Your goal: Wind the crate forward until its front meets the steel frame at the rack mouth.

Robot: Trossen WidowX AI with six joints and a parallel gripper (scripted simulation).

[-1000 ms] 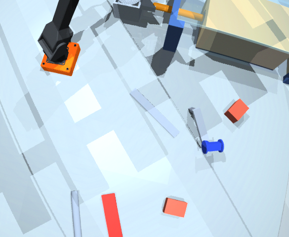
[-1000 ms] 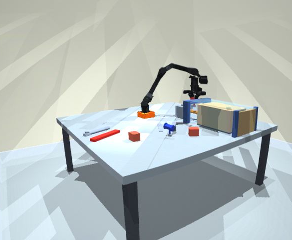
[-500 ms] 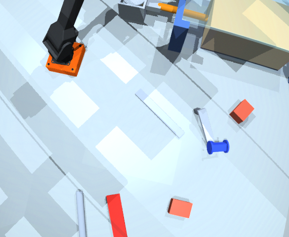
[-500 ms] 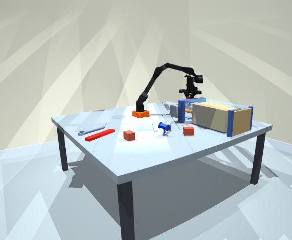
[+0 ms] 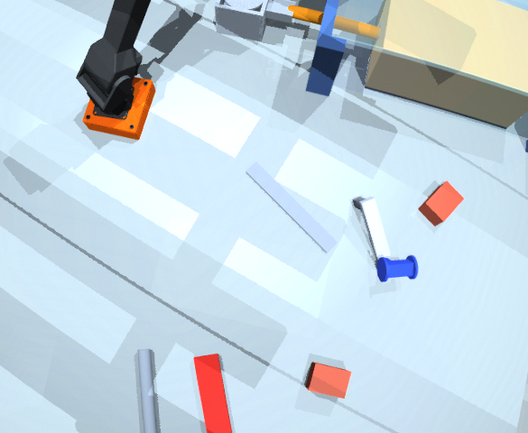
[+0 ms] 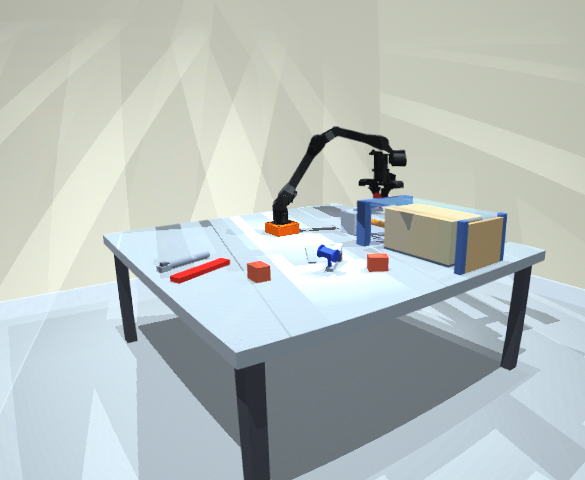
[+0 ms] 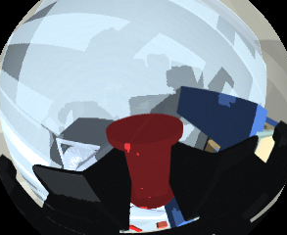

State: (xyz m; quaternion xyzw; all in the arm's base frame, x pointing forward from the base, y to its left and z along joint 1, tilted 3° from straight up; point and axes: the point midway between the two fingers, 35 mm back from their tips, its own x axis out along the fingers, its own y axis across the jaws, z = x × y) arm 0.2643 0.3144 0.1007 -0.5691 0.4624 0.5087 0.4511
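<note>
Now: gripper tip 30 mm to the left of the grey crank handle, 30 mm past it and 10 mm above it. Round my gripper tip: red knob (20 mm above); round winch (90 mm behind, 80 mm to the right, 80 mm below); blue steel frame (90 mm ahead, 80 mm to the right, 10 mm below).
</note>
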